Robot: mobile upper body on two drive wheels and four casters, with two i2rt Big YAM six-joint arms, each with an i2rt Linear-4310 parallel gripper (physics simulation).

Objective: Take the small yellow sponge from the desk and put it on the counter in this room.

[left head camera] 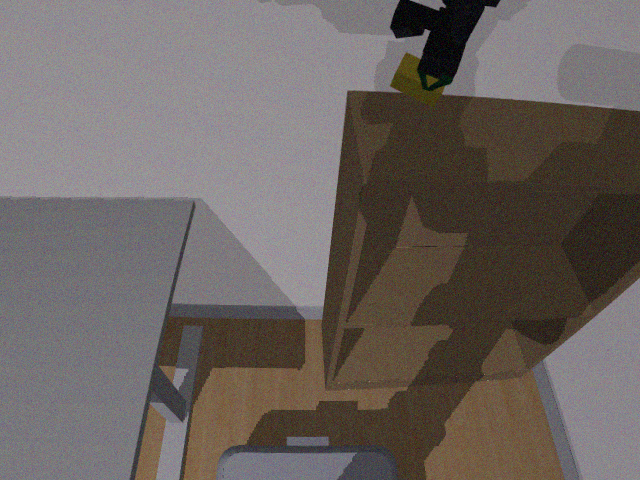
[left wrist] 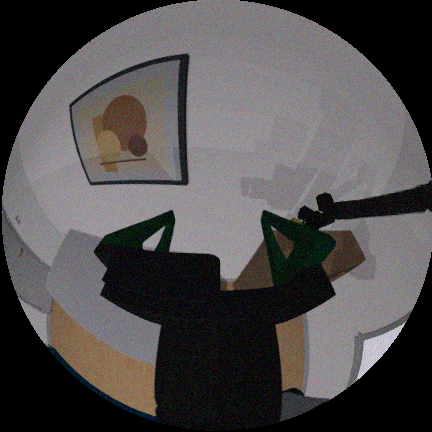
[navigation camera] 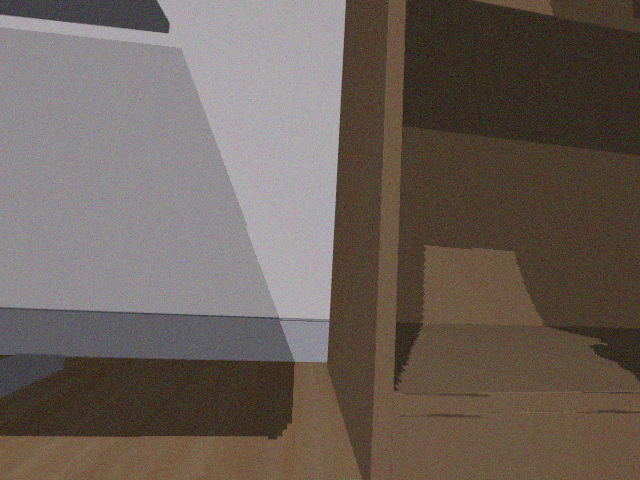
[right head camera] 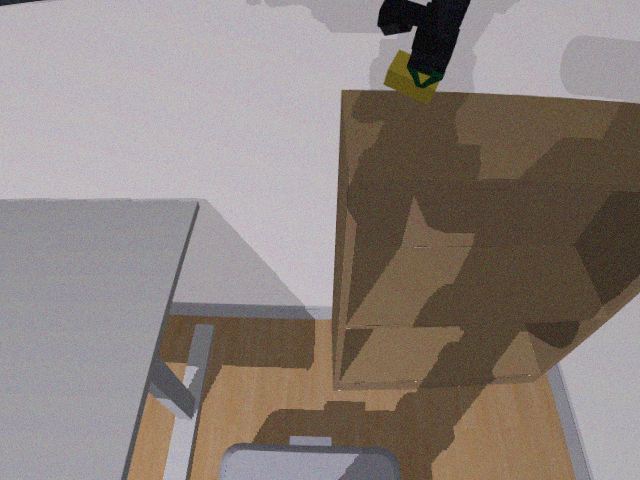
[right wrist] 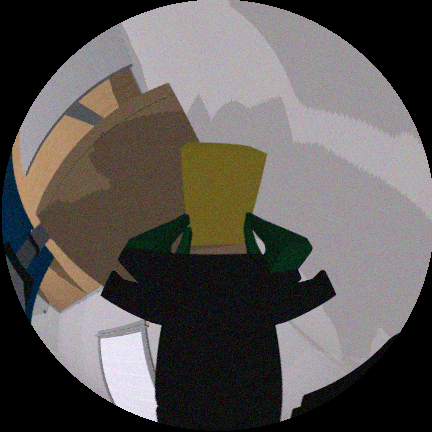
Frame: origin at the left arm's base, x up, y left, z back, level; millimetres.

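Where they show: left gripper, fingertip midpoint: (left wrist: 217, 214); right gripper, fingertip midpoint: (left head camera: 429, 80) (right head camera: 423, 77) (right wrist: 217, 215).
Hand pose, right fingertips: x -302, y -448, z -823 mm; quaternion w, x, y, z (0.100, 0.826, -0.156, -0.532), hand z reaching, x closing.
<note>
After its pixels a point has its place.
The small yellow sponge (left head camera: 405, 69) @(x -283, y -394, z -825 mm) (right head camera: 397, 69) @(x -286, y -393, z -819 mm) (right wrist: 222, 190) @(x -283, y -417, z -832 mm) is between the fingers of my right gripper (left head camera: 433, 85) @(x -302, y -448, z -823 mm) (right head camera: 423, 82) @(x -302, y -448, z -823 mm) (right wrist: 217, 215) @(x -302, y -448, z -823 mm), which is shut on it. In both head views the sponge overlaps the upper left edge of a brown shelf unit (left head camera: 338, 232) @(x -685, y -290, z -738 mm) (right head camera: 542, 124) @(x -350, y -691, z -751 mm) (navigation camera: 361, 206) @(x -1113, y -294, z -640 mm); whether it touches the unit's top is unclear. My left gripper (left wrist: 217, 214) @(x 20, y 1, z -556 mm) is open and empty in the left wrist view. A grey-topped table (left head camera: 77, 310) @(x -690, y 306, z -500 mm) (right head camera: 77, 310) @(x -690, y 316, z -492 mm) (left wrist: 110, 310) @(x -690, y 607, z -341 mm) stands at the left; I cannot tell whether it is the desk or the counter.
The table's leg frame (left head camera: 190, 346) (right head camera: 201, 346) shows below its right edge. The wall is behind table and shelf unit, with a gap between them. A framed picture (left wrist: 125, 125) @(x 94, y 318, z -859 mm) hangs on the wall. A grey rounded part (left head camera: 310, 465) @(x -1150, y -232, z -264 mm) (right head camera: 310, 465) @(x -1150, y -228, z -263 mm) shows at the bottom of both head views.
</note>
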